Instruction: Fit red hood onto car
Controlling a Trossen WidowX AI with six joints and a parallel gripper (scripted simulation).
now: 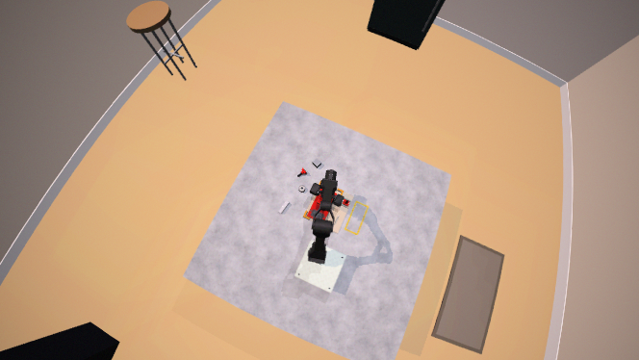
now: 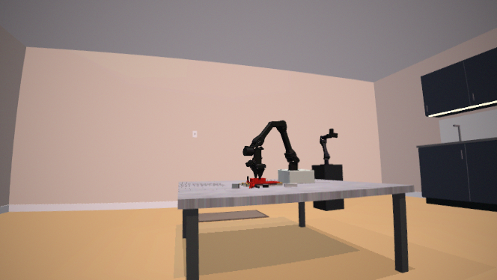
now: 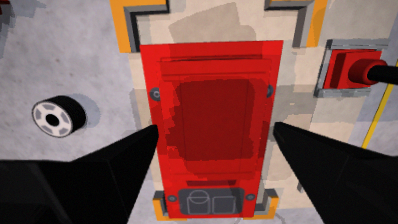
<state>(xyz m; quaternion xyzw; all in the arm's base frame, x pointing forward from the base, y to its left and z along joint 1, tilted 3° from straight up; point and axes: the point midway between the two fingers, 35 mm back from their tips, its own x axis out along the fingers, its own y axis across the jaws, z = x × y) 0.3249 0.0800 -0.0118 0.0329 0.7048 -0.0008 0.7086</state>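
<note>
Now: gripper tip 1 cm above the red hood. Also, from my gripper tip: beige jig plate (2 cm behind, 3 cm to the right, 3 cm below).
</note>
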